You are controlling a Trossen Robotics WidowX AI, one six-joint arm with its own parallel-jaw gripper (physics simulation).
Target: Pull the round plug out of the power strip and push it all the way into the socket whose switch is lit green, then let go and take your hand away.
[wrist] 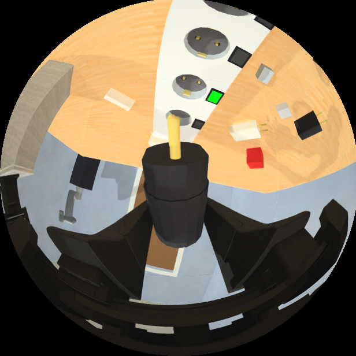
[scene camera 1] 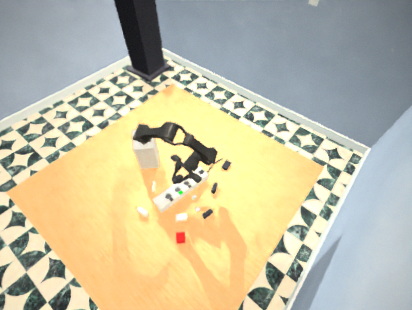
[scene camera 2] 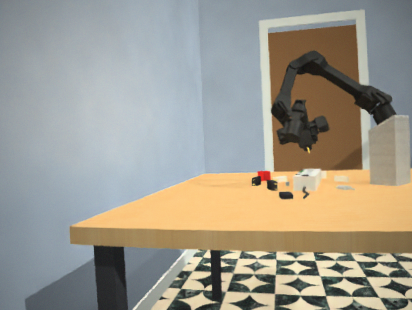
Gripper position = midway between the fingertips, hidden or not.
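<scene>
Wrist view: white power strip point(wrist: 181, 54), round black plug point(wrist: 175, 184), my gripper point(wrist: 176, 203).
</scene>
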